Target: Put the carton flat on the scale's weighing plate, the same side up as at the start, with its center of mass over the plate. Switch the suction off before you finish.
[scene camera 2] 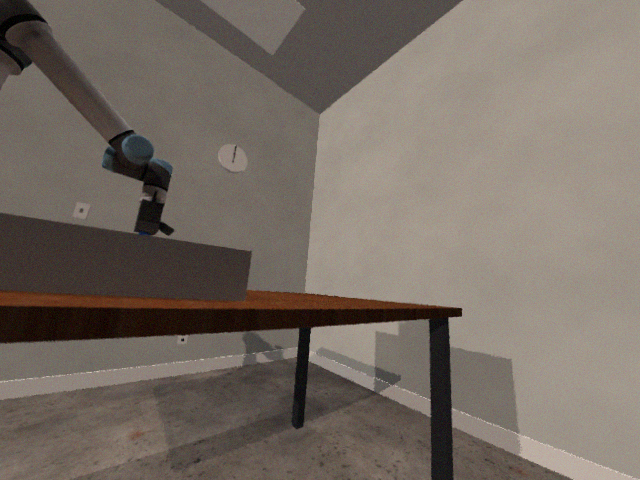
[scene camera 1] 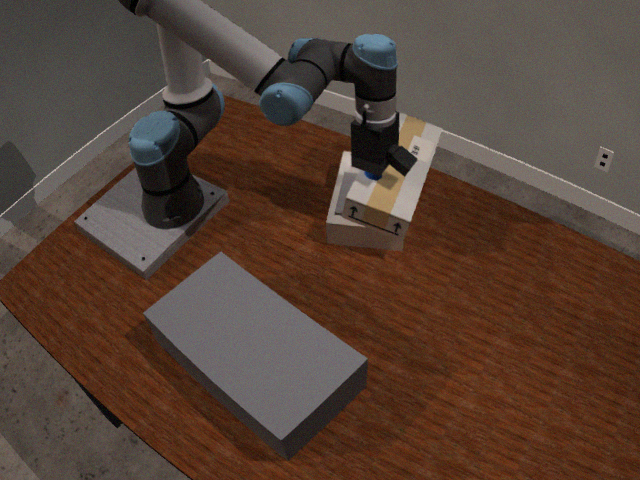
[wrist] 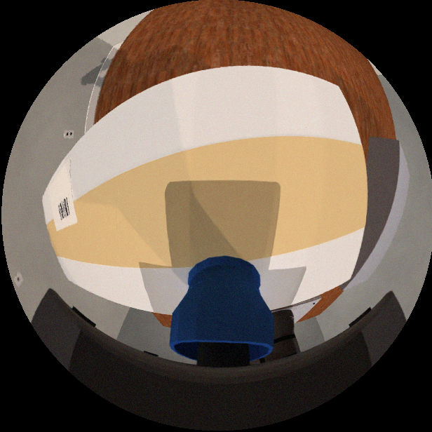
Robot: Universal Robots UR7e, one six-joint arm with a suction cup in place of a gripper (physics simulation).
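Observation:
The white carton has a tan tape band, a barcode label and two upward arrows on its near end. It looks about level over the white scale, turned slightly against it. Whether its underside touches the weighing plate cannot be told; the carton hides most of the scale's top. My gripper, a blue suction cup, sits against the carton's top, off the tape toward one long edge, and holds it. In the second scene view the carton and scale are hidden behind the grey block.
A large grey block lies on the wooden table, nearer the first scene camera. The arm's base plate is at the left. The wall stands behind the scale.

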